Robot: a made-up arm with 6 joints.
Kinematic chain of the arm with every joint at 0, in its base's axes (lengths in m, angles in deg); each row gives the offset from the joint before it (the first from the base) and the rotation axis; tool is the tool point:
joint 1: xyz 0 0 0.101 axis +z
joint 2: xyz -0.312 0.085 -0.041 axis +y
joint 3: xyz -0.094 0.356 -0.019 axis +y
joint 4: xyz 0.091 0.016 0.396 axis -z
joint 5: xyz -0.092 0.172 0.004 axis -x
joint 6: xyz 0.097 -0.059 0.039 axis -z
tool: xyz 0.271 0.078 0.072
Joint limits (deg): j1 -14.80..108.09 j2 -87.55..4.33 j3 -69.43..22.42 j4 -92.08..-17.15 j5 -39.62..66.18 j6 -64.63..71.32
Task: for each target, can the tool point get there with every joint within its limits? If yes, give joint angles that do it. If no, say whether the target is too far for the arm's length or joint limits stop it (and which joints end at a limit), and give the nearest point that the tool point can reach.
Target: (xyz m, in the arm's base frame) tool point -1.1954 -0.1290 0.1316
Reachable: yes | joints 44.82 -31.32 -41.72 -58.21 -28.02 -34.17
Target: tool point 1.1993 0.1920 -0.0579
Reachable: no: joint limits stop it (at a limit: joint 1, joint 2, joint 3, joint 4) | nearest point 0.2496 0.4942 0.3005 | short by 1.059 m
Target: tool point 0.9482 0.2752 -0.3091
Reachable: no: joint limits stop it (at a limit: joint 1, joint 2, joint 3, joint 4, joint 5) | nearest point 0.2146 0.4823 0.2350 | short by 0.937 m
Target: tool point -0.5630 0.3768 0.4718
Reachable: yes | joints 40.45 -9.67 3.96 -59.64 -24.30 44.03
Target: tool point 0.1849 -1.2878 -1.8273
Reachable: no: too far | nearest point -0.3758 -0.8363 -0.6529 | short by 1.378 m
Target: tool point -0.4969 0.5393 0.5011
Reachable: yes | joints -2.81 -51.08 -1.17 -40.69 -12.31 60.45
